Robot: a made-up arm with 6 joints. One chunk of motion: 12 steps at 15 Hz.
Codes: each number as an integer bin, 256 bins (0 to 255) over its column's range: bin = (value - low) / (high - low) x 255, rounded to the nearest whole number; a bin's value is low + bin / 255 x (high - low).
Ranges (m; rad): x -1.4..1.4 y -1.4..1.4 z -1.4..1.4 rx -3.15..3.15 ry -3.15..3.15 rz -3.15..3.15
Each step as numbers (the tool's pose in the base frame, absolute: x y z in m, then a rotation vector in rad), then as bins.
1 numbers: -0.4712 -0.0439 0.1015 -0.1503 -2.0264 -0.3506
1 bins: 85 124 137 121 45 113
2 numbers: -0.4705 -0.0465 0.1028 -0.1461 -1.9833 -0.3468
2 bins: 85 123 137 122 47 113
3 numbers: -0.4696 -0.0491 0.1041 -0.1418 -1.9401 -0.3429
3 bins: 85 123 137 122 49 114
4 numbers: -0.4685 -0.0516 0.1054 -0.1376 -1.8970 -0.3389
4 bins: 85 123 137 122 51 114
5 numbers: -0.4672 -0.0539 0.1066 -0.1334 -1.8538 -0.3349
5 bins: 85 123 137 122 52 114
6 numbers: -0.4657 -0.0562 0.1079 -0.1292 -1.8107 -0.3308
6 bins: 85 122 137 122 54 114
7 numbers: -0.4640 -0.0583 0.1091 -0.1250 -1.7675 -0.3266
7 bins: 85 122 137 122 56 114
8 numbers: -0.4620 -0.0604 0.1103 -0.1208 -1.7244 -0.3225
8 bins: 85 122 138 123 58 114
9 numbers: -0.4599 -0.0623 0.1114 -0.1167 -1.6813 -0.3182
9 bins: 86 122 138 123 59 115
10 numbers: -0.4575 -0.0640 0.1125 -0.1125 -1.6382 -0.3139
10 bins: 86 122 138 123 61 115
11 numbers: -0.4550 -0.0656 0.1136 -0.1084 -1.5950 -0.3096
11 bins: 86 122 138 123 63 115
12 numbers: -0.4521 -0.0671 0.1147 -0.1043 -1.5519 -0.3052
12 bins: 86 121 138 123 65 115
